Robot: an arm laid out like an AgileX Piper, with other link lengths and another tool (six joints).
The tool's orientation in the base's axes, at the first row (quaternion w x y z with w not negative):
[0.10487, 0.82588, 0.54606, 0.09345]
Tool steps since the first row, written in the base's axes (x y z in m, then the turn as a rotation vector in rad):
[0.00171, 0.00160, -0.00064, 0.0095, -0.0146, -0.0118]
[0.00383, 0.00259, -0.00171, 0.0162, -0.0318, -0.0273]
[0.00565, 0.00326, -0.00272, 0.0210, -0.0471, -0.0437]
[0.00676, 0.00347, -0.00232, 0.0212, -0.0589, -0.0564]
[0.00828, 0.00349, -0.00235, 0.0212, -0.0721, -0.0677]
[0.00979, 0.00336, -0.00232, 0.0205, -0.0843, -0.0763]
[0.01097, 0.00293, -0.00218, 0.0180, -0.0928, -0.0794]
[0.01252, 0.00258, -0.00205, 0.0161, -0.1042, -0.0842]
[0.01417, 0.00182, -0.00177, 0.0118, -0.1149, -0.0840]
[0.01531, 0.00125, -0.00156, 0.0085, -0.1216, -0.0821]
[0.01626, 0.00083, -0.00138, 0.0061, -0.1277, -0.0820]
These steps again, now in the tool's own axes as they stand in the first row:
[0.00211, 0.00072, 0.00096, -0.0103, 0.0107, 0.0149]
[0.00380, 0.00192, 0.00249, -0.0241, 0.0189, 0.0328]
[0.00508, 0.00299, 0.00390, -0.0370, 0.0245, 0.0510]
[0.00572, 0.00400, 0.00380, -0.0483, 0.0257, 0.0641]
[0.00632, 0.00533, 0.00424, -0.0610, 0.0276, 0.0759]
[0.00678, 0.00672, 0.00462, -0.0728, 0.0293, 0.0848]
[0.00685, 0.00796, 0.00484, -0.0817, 0.0294, 0.0877]
[0.00713, 0.00950, 0.00515, -0.0932, 0.0308, 0.0926]
[0.00708, 0.01132, 0.00538, -0.1047, 0.0311, 0.0920]
[0.00700, 0.01260, 0.00553, -0.1121, 0.0313, 0.0898]
[0.00699, 0.01365, 0.00564, -0.1186, 0.0315, 0.0895]

